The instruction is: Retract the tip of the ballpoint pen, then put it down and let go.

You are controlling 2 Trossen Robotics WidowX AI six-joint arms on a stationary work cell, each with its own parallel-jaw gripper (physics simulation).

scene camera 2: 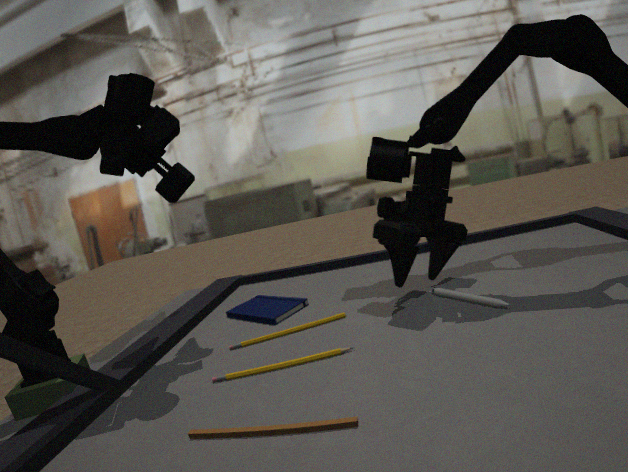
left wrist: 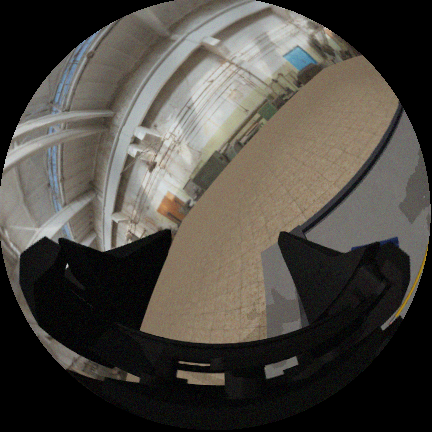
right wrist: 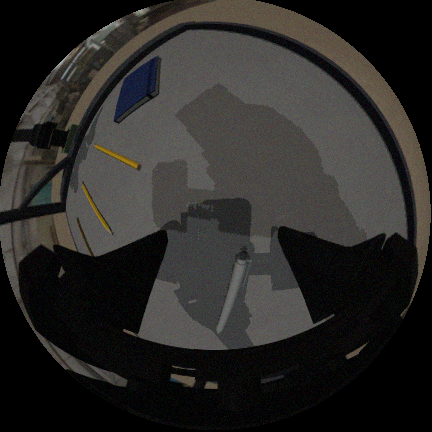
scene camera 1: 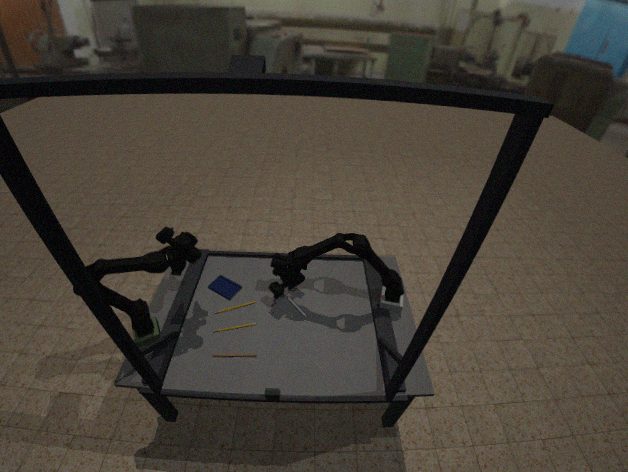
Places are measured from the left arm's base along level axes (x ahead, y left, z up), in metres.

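Where they show: left gripper, between the fingertips: (scene camera 2: 159, 163) (left wrist: 226, 236); right gripper, between the fingertips: (scene camera 2: 416, 283) (right wrist: 223, 234) (scene camera 1: 282, 294); left arm's base, origin of its link: (right wrist: 65, 138) (scene camera 1: 145, 329); right arm's base, origin of its link: (scene camera 1: 392, 296).
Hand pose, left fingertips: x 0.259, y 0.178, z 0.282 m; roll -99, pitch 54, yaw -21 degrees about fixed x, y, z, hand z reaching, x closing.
Observation:
Each offset is from my left fingertips to the top centre of the thing.
The white-grey ballpoint pen {dx +0.373, dy -0.349, dz -0.309 m} (scene camera 1: 297, 305) (scene camera 2: 469, 297) (right wrist: 232, 295) lies flat on the grey table. Its dark end is on the left and its tapered end on the right in scene camera 2. Whether the writing tip is out is too small to tell. My right gripper (scene camera 2: 416, 281) (right wrist: 223, 234) points down and is open and empty, a little above the table. In scene camera 2 its fingers are just left of the pen's dark end; in the right wrist view that end is between and below the fingertips. My left gripper (left wrist: 226, 236) is open and empty, raised at the left, away from the pen.
A blue notebook {dx +0.121, dy -0.081, dz -0.310 m} (scene camera 1: 224, 287) (scene camera 2: 266, 309) (right wrist: 137, 90) lies left of the pen. Two yellow pencils {dx +0.125, dy -0.218, dz -0.315 m} (scene camera 2: 294, 331) {dx +0.087, dy -0.318, dz -0.314 m} (scene camera 2: 284, 363) and an orange-brown stick {dx +0.036, dy -0.440, dz -0.315 m} (scene camera 1: 234, 355) (scene camera 2: 274, 430) lie nearer the front. A dark frame (scene camera 1: 472, 243) stands around the table.

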